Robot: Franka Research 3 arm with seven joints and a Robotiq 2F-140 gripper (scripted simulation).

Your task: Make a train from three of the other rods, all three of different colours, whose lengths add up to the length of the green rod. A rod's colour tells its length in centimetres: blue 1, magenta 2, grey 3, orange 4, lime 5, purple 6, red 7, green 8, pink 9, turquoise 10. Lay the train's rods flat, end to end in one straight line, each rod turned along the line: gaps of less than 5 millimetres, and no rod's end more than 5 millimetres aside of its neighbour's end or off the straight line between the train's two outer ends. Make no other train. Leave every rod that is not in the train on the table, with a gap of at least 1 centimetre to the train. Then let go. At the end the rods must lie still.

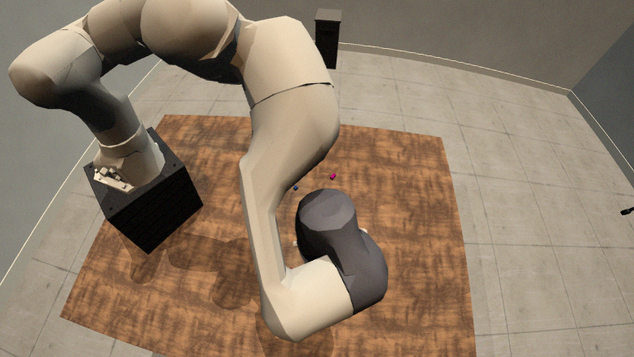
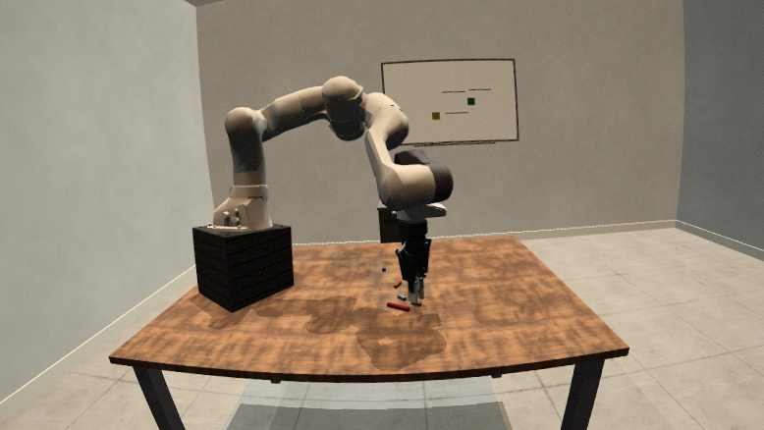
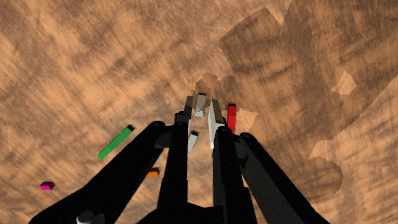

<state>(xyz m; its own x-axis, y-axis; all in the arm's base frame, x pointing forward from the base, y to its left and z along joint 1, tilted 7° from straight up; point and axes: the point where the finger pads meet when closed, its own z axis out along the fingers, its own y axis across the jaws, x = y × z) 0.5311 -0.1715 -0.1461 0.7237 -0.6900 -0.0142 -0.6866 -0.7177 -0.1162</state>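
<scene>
My gripper is now 90 mm past the blue rod, 280 mm to the right of it and 40 mm above it. The rest, counted from my hand: green rod: 20 mm ahead, 140 mm to the left, 40 mm below; red rod: 50 mm behind, 10 mm to the right, 40 mm below; orange rod: 50 mm behind, 140 mm to the left, 40 mm below.
</scene>
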